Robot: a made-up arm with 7 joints. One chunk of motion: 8 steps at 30 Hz.
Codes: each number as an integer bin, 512 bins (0 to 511) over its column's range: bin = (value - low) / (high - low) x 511, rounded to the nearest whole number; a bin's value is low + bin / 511 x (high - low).
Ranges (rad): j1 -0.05..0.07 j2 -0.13..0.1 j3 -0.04..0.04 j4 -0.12..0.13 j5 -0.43..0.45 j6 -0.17..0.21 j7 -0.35..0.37
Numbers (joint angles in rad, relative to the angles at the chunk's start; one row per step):
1: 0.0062 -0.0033 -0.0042 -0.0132 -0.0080 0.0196 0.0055
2: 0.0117 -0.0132 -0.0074 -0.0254 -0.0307 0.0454 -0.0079
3: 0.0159 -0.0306 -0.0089 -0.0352 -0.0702 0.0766 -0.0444
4: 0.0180 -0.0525 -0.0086 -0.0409 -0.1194 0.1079 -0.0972
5: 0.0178 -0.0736 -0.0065 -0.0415 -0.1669 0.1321 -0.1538
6: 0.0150 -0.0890 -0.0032 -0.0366 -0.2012 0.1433 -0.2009
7: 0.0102 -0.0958 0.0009 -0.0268 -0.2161 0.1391 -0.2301
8: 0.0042 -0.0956 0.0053 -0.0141 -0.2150 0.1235 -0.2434
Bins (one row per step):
1: 239 281 229 218 245 255 252
2: 263 259 208 193 232 290 243
3: 281 221 199 173 209 332 217
4: 290 172 201 162 180 374 179
5: 289 125 214 160 153 406 139
6: 277 91 235 170 133 421 106
7: 256 76 261 191 124 416 85
8: 231 76 289 216 125 395 76

